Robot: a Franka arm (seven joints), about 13 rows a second.
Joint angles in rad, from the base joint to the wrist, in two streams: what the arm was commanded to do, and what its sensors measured. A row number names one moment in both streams.
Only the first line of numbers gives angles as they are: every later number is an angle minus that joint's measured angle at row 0.
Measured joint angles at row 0: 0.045 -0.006 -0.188 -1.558 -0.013 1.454 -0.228
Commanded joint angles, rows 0 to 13: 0.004 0.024 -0.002 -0.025 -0.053 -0.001 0.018; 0.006 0.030 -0.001 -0.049 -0.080 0.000 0.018; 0.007 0.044 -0.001 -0.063 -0.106 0.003 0.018; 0.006 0.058 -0.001 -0.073 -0.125 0.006 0.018; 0.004 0.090 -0.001 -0.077 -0.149 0.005 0.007; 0.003 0.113 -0.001 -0.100 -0.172 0.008 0.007; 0.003 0.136 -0.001 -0.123 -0.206 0.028 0.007; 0.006 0.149 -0.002 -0.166 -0.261 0.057 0.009; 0.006 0.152 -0.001 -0.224 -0.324 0.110 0.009; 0.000 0.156 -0.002 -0.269 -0.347 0.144 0.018; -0.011 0.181 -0.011 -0.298 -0.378 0.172 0.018; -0.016 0.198 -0.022 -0.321 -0.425 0.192 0.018; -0.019 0.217 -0.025 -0.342 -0.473 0.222 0.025; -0.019 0.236 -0.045 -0.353 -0.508 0.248 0.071
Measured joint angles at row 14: -0.018 0.225 -0.024 -0.320 -0.448 0.204 0.016
